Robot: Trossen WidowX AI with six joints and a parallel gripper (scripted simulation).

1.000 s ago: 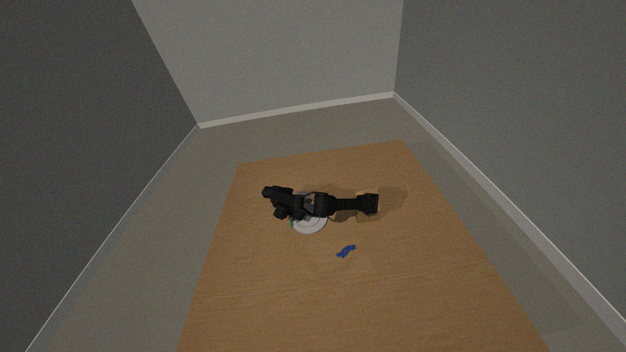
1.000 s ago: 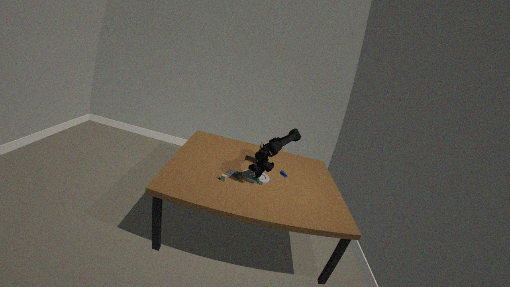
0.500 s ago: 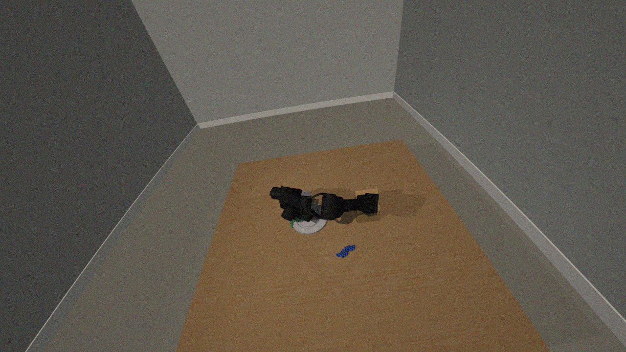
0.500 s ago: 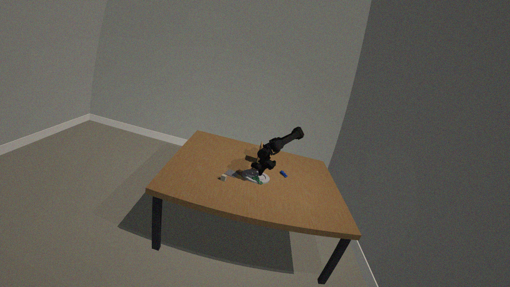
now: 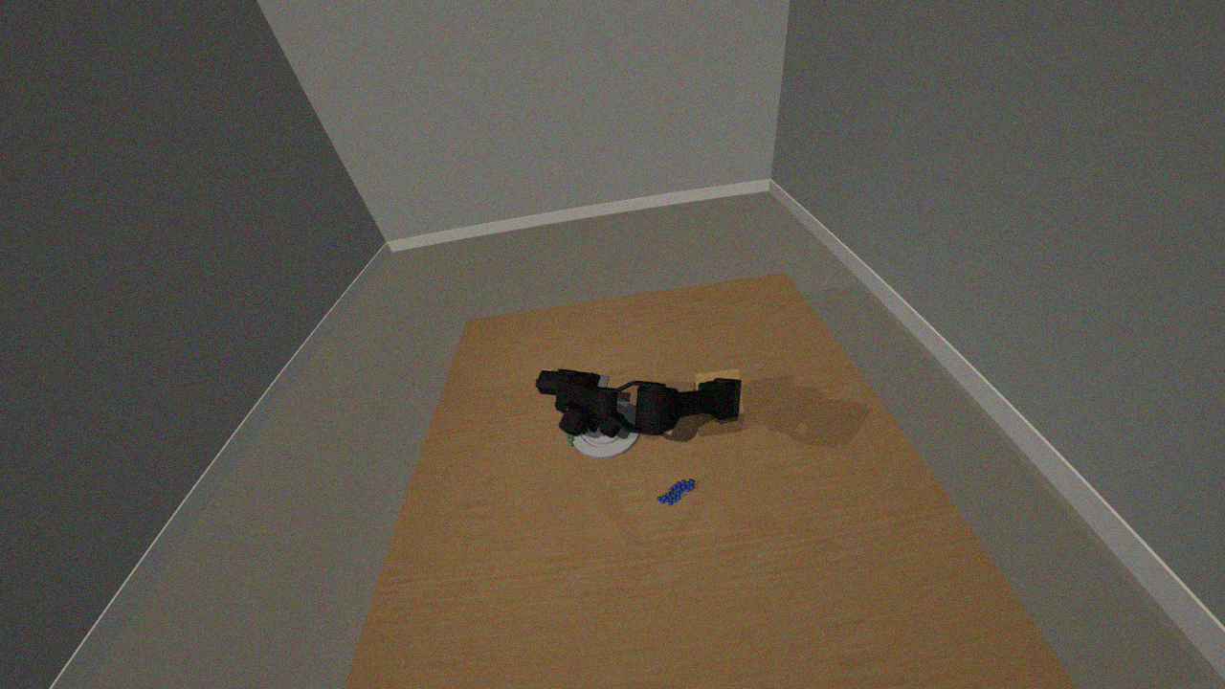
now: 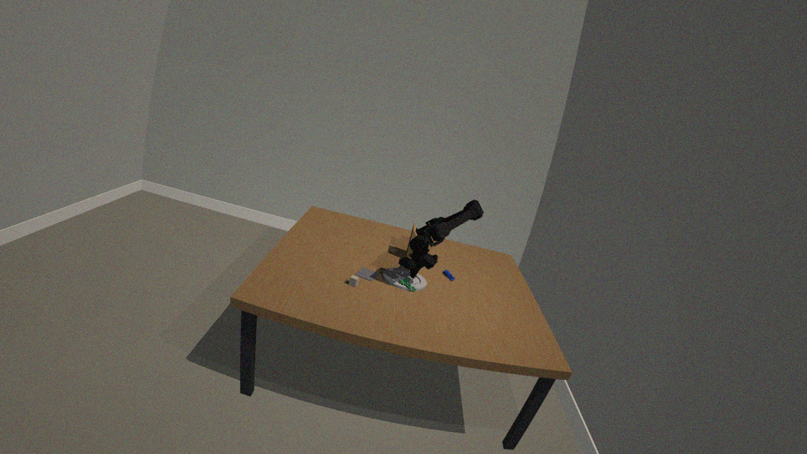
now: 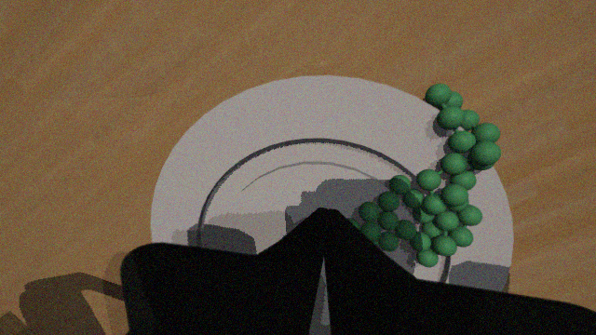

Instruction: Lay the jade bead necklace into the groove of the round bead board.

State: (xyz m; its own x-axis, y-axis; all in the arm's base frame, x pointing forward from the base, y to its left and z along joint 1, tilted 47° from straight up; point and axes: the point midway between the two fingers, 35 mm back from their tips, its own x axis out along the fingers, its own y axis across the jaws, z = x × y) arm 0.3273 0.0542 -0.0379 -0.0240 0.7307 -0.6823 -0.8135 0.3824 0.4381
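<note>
The round bead board is 30 mm to the right of my gripper tip, 20 mm below it and 20 mm behind it. Also, from my gripper tip: pale block (230 mm to the right, 160 mm ahead, 10 mm below); flat grey plate (200 mm to the right, 30 mm below, 20 mm ahead).
</note>
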